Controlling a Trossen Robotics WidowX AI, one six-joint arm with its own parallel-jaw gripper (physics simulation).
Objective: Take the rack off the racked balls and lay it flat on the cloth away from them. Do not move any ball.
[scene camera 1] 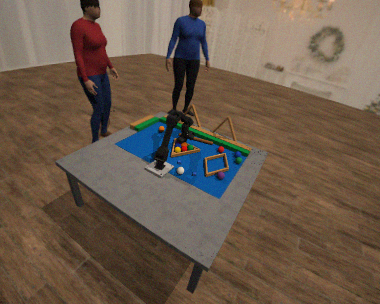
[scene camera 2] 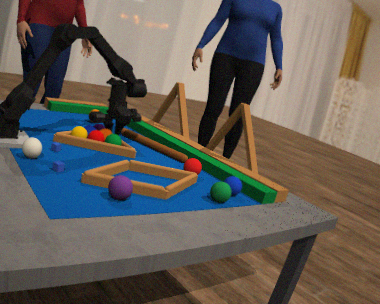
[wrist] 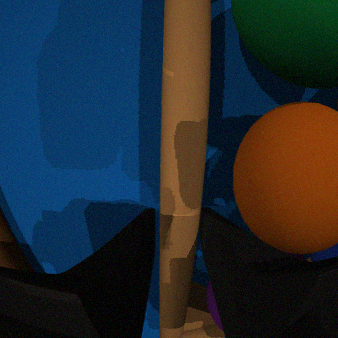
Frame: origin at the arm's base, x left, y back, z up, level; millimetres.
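Seen in the pictures: gripper, fingertip midpoint: point(wrist: 176, 216); arm's base, link origin: point(scene camera 1: 159, 166) point(scene camera 2: 5, 135).
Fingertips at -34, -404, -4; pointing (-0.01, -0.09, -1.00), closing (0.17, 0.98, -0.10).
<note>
Offsets run from my fingertips to a thing's top centre, as dx, dy, dz. "spot": to the spot under its first point. Level surfaces: height alone.
The wooden triangle rack @(+17, +54, +20) point(scene camera 1: 186, 152) point(scene camera 2: 95, 145) lies on the blue cloth @(dz -10) point(scene camera 1: 140, 143) point(scene camera 2: 68, 193) point(wrist: 84, 100) around the racked balls: yellow @(+3, +148, +46) point(scene camera 1: 177, 149) point(scene camera 2: 79, 131), red @(-40, +106, +46) point(scene camera 1: 184, 148) point(scene camera 2: 96, 136), green @(-79, +61, +46) point(scene camera 1: 190, 147) point(scene camera 2: 113, 139) point(wrist: 288, 40), orange @(-18, +53, +46) point(scene camera 2: 105, 132) point(wrist: 288, 178) and others behind. My gripper point(scene camera 1: 183, 139) point(scene camera 2: 113, 129) point(wrist: 176, 216) is down at the rack's far side. In the wrist view one rack bar @(spot: -56, +12, +20) point(wrist: 184, 84) runs between the two dark fingers, with thin gaps on both sides. The fingers straddle it, narrowly open, without gripping.
A wooden diamond rack @(-343, +147, +19) point(scene camera 1: 216, 157) point(scene camera 2: 158, 170) lies to the right, with loose purple @(-412, +288, +46) point(scene camera 2: 120, 187), red @(-330, -64, +46) point(scene camera 2: 192, 166), green @(-506, +21, +46) point(scene camera 2: 221, 192) and blue @(-484, -65, +46) point(scene camera 2: 234, 184) balls around. A brown cue @(-61, -138, +19) point(scene camera 2: 158, 146) lies along the green rail point(scene camera 2: 207, 163). Two spare triangles @(spot: +28, -370, +134) point(scene camera 2: 183, 108) @(spot: -362, -284, +131) point(scene camera 2: 247, 136) lean there. Two people stand behind.
</note>
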